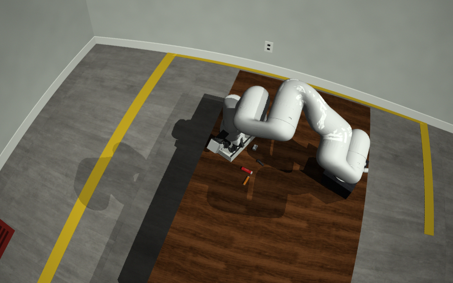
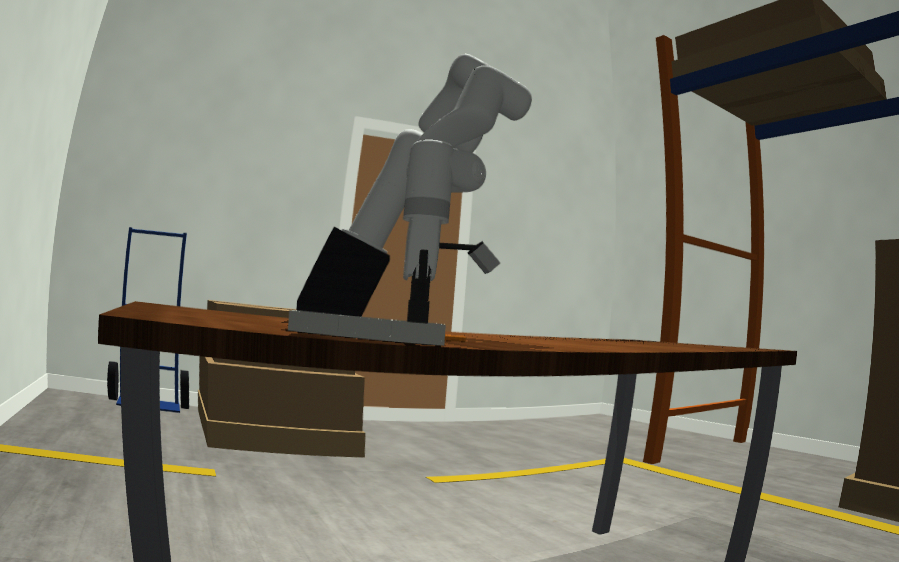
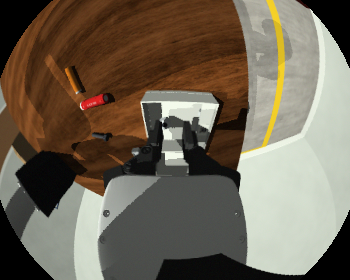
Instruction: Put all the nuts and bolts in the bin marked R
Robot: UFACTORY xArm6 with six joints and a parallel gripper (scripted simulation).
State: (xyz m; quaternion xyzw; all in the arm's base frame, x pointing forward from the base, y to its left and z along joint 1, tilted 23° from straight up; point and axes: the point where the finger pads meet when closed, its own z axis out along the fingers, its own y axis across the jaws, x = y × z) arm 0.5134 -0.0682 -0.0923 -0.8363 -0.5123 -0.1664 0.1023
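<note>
My hand is 40 mm above the nut and 10 mm past it. The rest, counted from my hand: red cylinder (90 mm behind, 80 mm to the left, 40 mm below); then long grey bin (80 mm to the right, 30 mm below, 30 mm behind); then silver bolt (40 mm ahead, 30 mm below, 10 mm to the right).
</note>
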